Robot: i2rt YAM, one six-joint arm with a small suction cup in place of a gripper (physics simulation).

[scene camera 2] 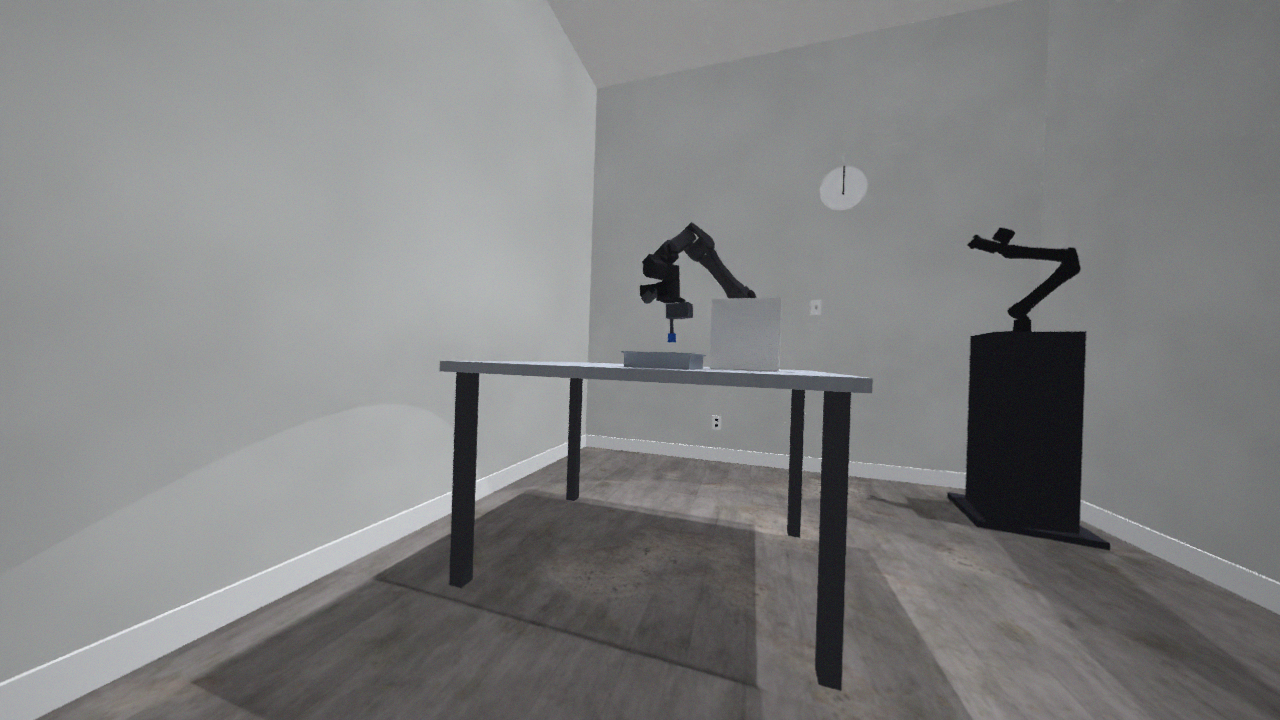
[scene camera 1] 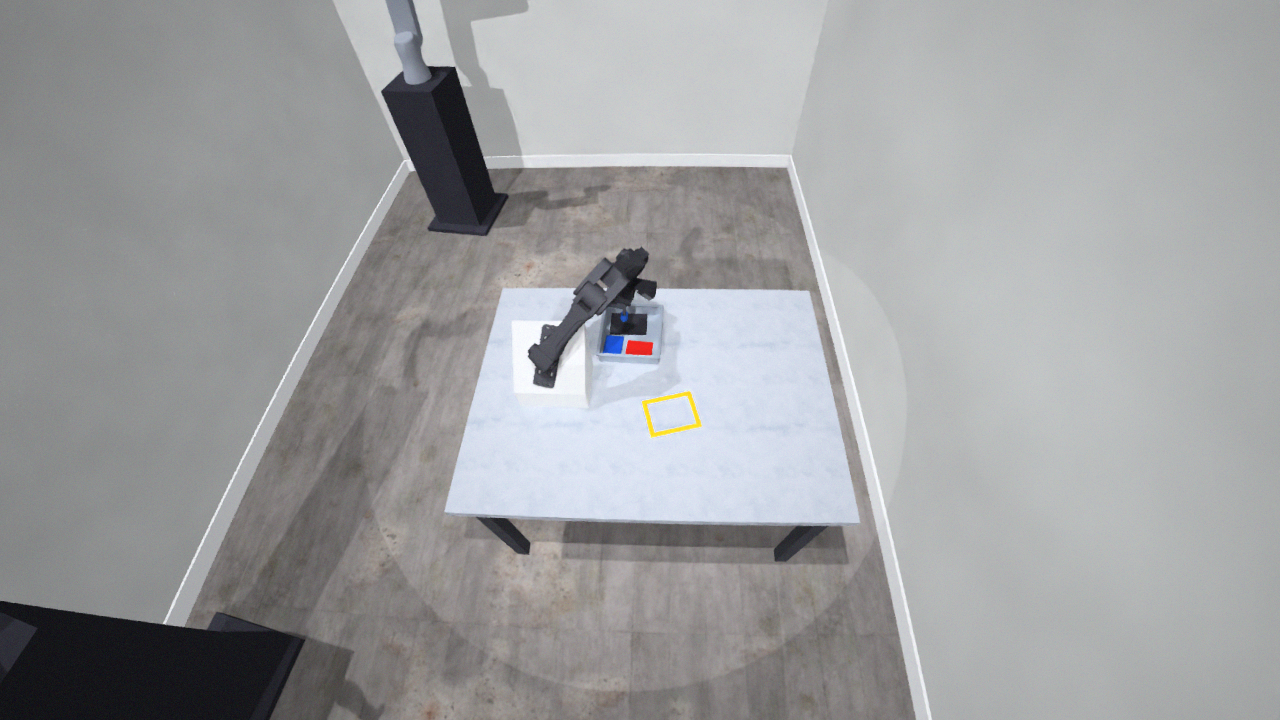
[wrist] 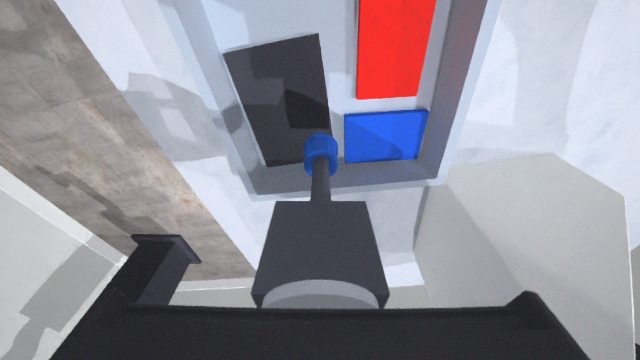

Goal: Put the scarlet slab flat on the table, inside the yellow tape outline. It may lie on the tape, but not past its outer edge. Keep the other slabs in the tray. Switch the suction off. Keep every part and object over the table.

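Pixels of known places: hand, tool point: (scene camera 2: 671, 341) (scene camera 1: 624, 318) (wrist: 320, 149); arm's base, link origin: (scene camera 2: 745, 322) (scene camera 1: 548, 356).
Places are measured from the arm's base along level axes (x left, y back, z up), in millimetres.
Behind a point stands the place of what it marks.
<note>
The scarlet slab (scene camera 1: 639, 347) {x 196, y -254, z -163 mm} (wrist: 392, 50) {x 192, y -253, z -163 mm} lies flat in the grey tray (scene camera 1: 630, 360) {x 132, y -234, z -159 mm} (scene camera 2: 662, 360) {x 358, y -181, z -150 mm} (wrist: 457, 75) {x 135, y -235, z -139 mm}. A blue slab (scene camera 1: 613, 343) {x 198, y -157, z -161 mm} (wrist: 385, 137) {x 183, y -162, z -162 mm} lies beside its short end, and a larger black slab (scene camera 1: 637, 325) {x 294, y -229, z -161 mm} (wrist: 260, 75) {x 323, y -234, z -162 mm} lies along the tray's other side. The yellow tape outline (scene camera 1: 675, 430) {x -106, y -429, z -174 mm} is on the table in front of the tray, with no slab in it. My suction cup (scene camera 1: 623, 317) (scene camera 2: 672, 337) (wrist: 320, 155) is off and bare. It points down above the tray, apart from the slabs, near the black slab's end in the wrist view.
The table (scene camera 1: 760, 447) {x -120, y -705, z -175 mm} (scene camera 2: 554, 368) {x 531, y -451, z -184 mm} carries the tray and a white block (scene camera 1: 572, 376) {x -35, y -82, z -44 mm} (scene camera 2: 745, 335) {x 81, y 15, z -54 mm} (wrist: 550, 215) {x 21, y -115, z -72 mm} under the arm's base, close beside the tray. The tray has raised walls. A black pedestal (scene camera 1: 438, 143) (scene camera 2: 1026, 429) with another arm stands on the floor away from the table.
</note>
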